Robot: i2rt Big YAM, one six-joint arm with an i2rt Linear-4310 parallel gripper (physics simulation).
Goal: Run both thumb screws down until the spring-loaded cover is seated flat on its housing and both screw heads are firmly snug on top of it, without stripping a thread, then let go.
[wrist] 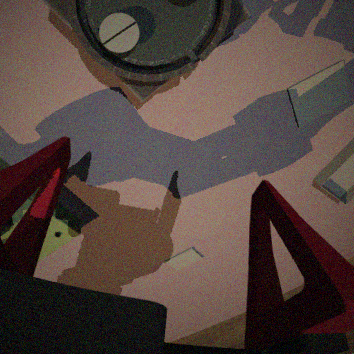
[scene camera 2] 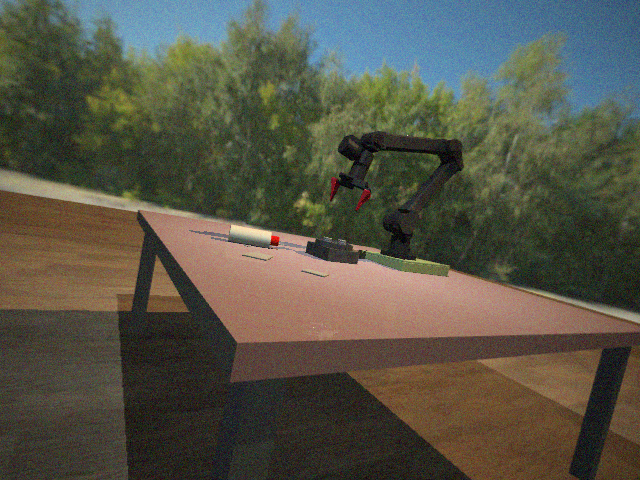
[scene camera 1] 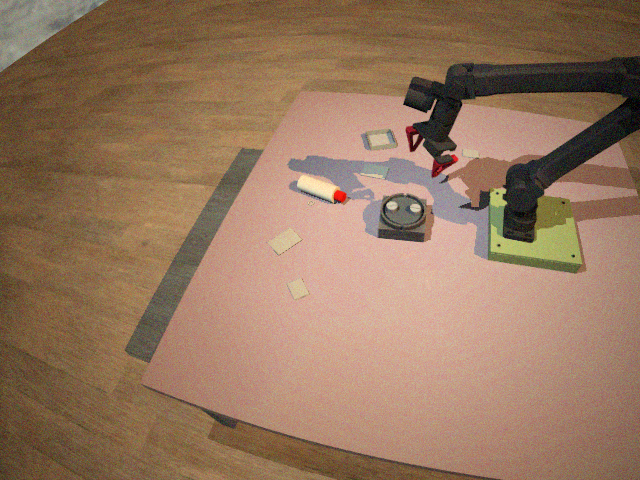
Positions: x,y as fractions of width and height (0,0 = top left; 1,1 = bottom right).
Labels:
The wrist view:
my gripper: 0.47,0.47
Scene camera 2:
my gripper: 0.54,0.43
white tube with red cap: 0.37,0.49, on the table
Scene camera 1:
my gripper: 0.66,0.34
white tube with red cap: 0.50,0.39

